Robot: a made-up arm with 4 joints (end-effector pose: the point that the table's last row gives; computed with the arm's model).
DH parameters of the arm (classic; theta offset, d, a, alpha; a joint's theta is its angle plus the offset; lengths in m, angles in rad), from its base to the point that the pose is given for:
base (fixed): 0 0.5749 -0.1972 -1.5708
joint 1: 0 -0.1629 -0.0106 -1.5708
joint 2: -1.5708 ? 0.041 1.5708
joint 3: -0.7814 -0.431 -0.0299 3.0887
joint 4: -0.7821 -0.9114 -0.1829 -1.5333
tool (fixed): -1.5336 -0.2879 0 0
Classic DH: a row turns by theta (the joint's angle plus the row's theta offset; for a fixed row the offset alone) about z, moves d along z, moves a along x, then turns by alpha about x.
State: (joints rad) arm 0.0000 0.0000 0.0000 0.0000
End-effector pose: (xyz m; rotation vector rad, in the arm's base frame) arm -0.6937 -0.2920 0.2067 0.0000 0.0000 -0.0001
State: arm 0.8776 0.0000 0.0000 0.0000
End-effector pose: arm -0.7977 -0.2920 0.7216 0.0000 0.8776 -0.0001
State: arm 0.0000 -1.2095 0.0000 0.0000
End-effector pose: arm -0.2588 -0.6631 0.2067 0.0000 0.0000 1.2094
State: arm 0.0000 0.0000 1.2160 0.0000
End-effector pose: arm -0.6937 -0.5028 0.5902 -1.2160 -0.0001 0.0000
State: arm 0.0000 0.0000 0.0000 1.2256
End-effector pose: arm -0.6798 0.0995 0.2250 1.2239 -0.0456 0.0459
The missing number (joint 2, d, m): 0.025
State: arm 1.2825 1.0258 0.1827 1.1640
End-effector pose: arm -0.6034 0.3346 0.5596 0.1603 0.5816 -1.2373
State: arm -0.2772 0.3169 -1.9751 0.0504
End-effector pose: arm -0.5151 0.3928 0.4539 2.0346 -0.4985 0.0790
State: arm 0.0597 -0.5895 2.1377 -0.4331
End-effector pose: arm -0.5894 -0.4493 0.9337 -2.4508 -0.7331 0.2647
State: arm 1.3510 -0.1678 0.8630 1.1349
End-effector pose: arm -0.6850 -0.3324 0.9382 0.3778 1.3395 0.0021
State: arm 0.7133 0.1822 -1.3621 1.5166
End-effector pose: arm -0.3736 0.2662 1.0001 2.6138 -0.2056 -0.9984
